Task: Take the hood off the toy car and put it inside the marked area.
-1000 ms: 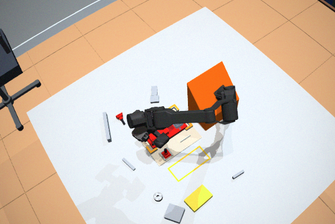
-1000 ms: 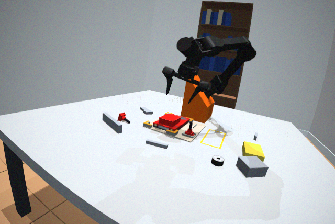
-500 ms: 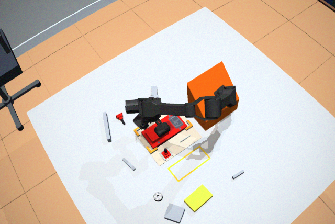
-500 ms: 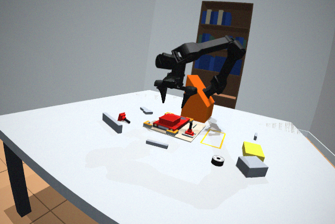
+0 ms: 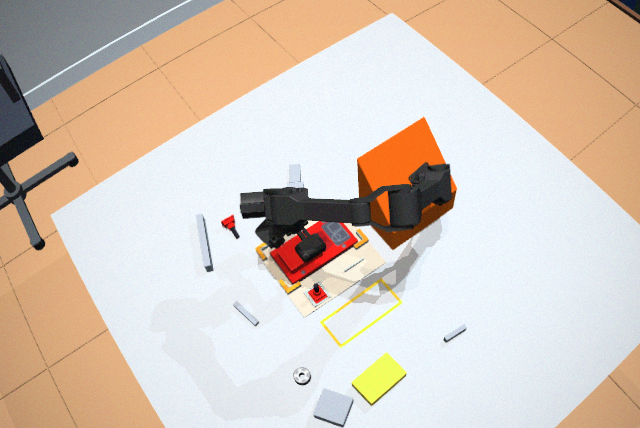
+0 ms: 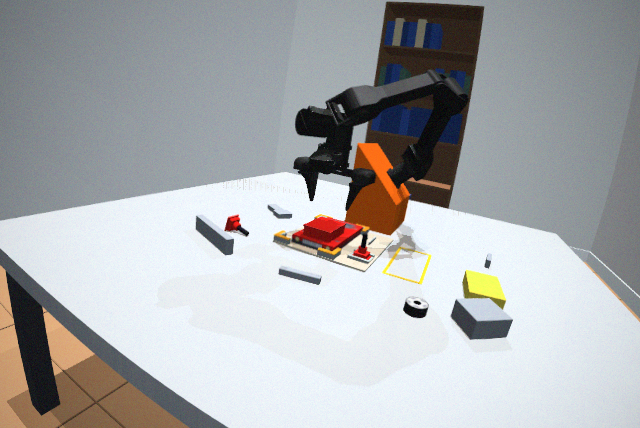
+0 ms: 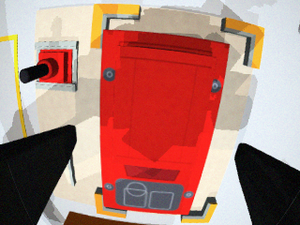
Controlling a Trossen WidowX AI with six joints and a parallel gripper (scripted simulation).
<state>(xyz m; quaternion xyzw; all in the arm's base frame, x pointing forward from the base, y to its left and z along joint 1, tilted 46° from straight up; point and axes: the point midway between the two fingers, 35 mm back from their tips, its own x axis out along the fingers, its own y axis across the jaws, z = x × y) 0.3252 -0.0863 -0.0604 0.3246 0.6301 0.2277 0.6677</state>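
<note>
Right now the hood is 6 cm below my gripper tip. Round my gripper tip: yellow block 7 cm ahead, 37 cm to the left, 8 cm below.
</note>
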